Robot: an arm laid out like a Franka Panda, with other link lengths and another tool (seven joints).
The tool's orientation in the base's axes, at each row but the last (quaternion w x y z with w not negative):
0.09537, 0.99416, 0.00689, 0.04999
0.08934, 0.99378, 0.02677, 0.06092
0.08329, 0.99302, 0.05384, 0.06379
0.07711, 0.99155, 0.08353, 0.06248
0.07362, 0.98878, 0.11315, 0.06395
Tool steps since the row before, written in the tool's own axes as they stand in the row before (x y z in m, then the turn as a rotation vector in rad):
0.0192, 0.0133, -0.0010, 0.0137, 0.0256, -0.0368
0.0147, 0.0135, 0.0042, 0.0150, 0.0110, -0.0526
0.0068, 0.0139, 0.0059, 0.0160, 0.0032, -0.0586
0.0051, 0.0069, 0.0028, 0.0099, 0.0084, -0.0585
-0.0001, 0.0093, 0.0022, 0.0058, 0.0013, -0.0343
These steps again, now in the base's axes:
0.0191, -0.0124, 0.0054, 0.0100, -0.0179, 0.0422
0.0157, -0.0131, 0.0000, 0.0087, -0.0007, 0.0551
0.0088, -0.0138, -0.0026, 0.0081, 0.0080, 0.0597
0.0064, -0.0062, -0.0011, 0.0030, 0.0019, 0.0598
0.0022, -0.0093, -0.0007, 0.0010, 0.0046, 0.0345

